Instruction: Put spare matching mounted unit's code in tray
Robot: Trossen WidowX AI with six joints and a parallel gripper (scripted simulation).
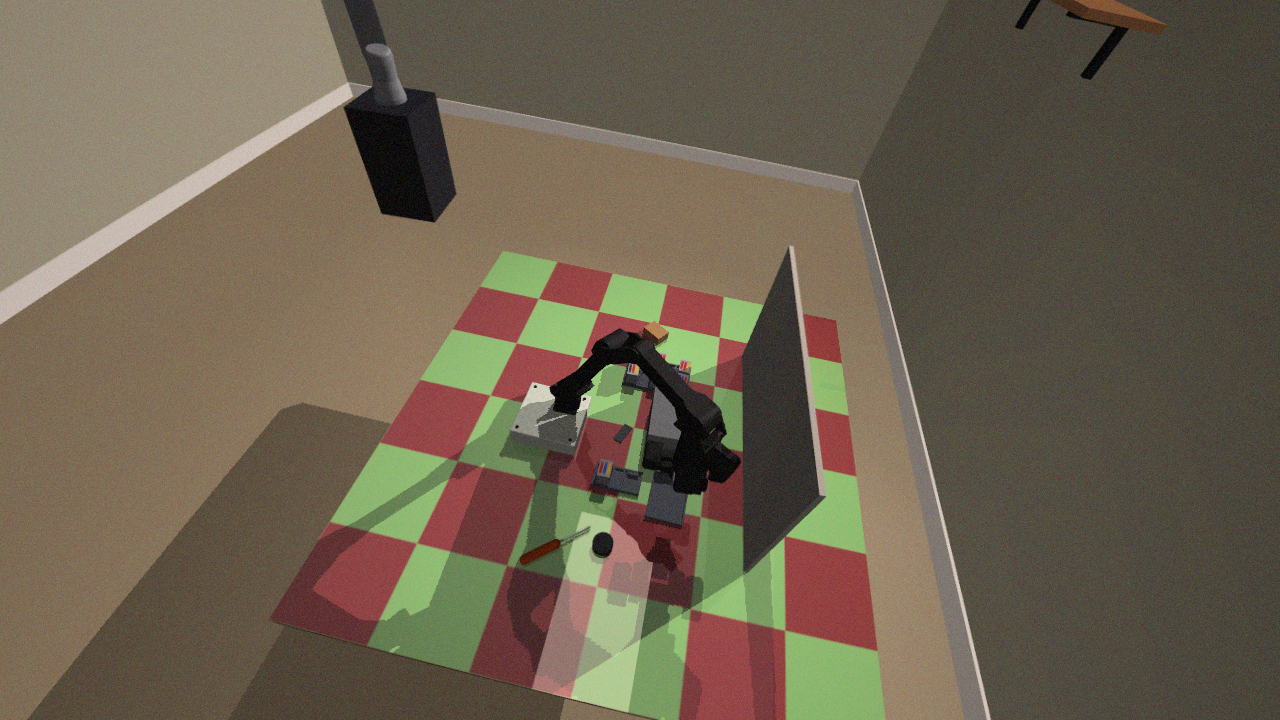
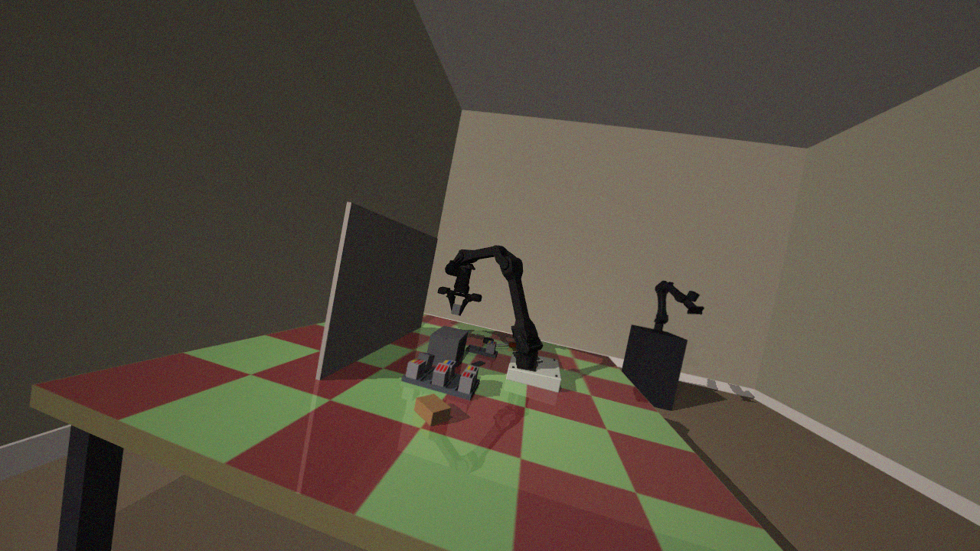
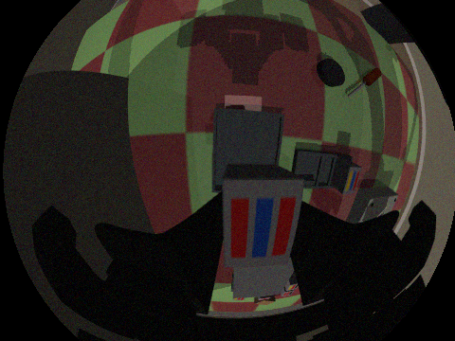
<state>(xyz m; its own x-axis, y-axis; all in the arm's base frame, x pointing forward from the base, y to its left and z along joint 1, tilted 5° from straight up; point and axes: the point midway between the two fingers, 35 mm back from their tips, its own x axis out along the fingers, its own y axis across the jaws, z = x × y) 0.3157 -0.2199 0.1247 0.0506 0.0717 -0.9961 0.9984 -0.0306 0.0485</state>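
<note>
Now: gripper tip 130 mm above the dark grey tray and 10 mm past it. Also, from my gripper tip: grey mounted unit (210 mm to the left, 80 mm below, 30 mm behind); then black tape roll (150 mm behind, 140 mm to the right, 120 mm below); then tall grey panel (200 mm to the left, 200 mm ahead, 90 mm above).
</note>
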